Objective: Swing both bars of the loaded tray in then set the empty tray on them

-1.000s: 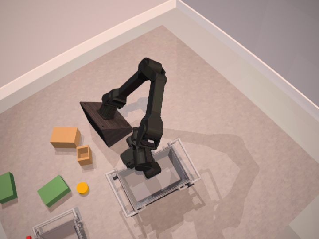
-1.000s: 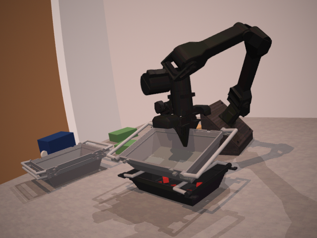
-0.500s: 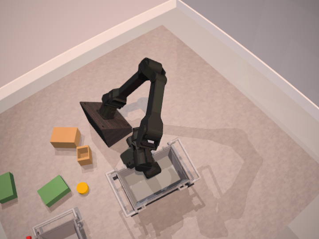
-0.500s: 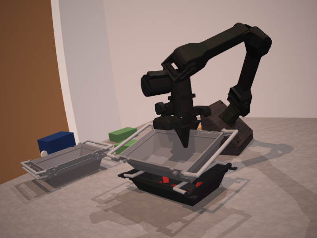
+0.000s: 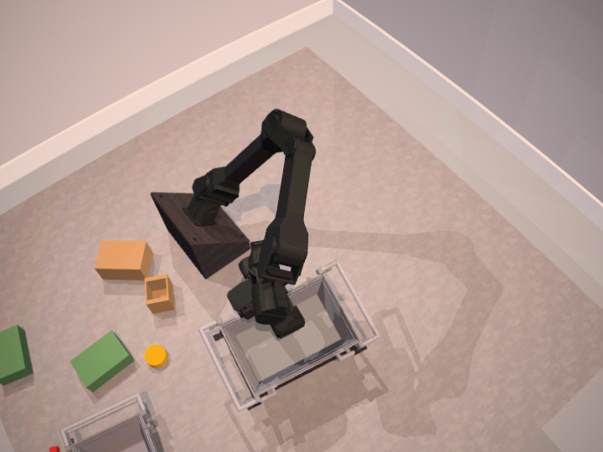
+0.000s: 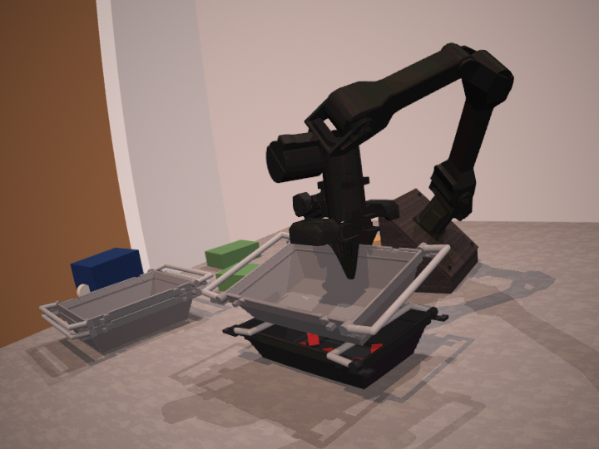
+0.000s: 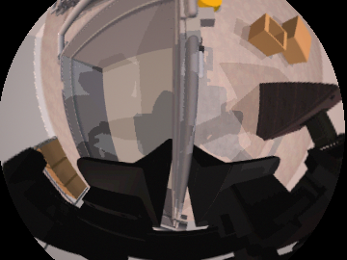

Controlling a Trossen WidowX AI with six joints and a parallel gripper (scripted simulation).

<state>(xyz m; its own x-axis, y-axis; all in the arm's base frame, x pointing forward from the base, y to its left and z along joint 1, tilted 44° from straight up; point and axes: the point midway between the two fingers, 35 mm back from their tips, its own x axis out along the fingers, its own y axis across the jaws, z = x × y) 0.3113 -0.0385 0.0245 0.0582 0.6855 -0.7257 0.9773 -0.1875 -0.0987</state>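
The grey translucent tray is 7 cm ahead of my gripper tip, 2 cm above it and 1 cm to the right of it. Round my gripper tip: yellow disc (26 cm to the right, 13 cm behind, 10 cm below); then red cube (57 cm to the right, 10 cm below, 9 cm behind).
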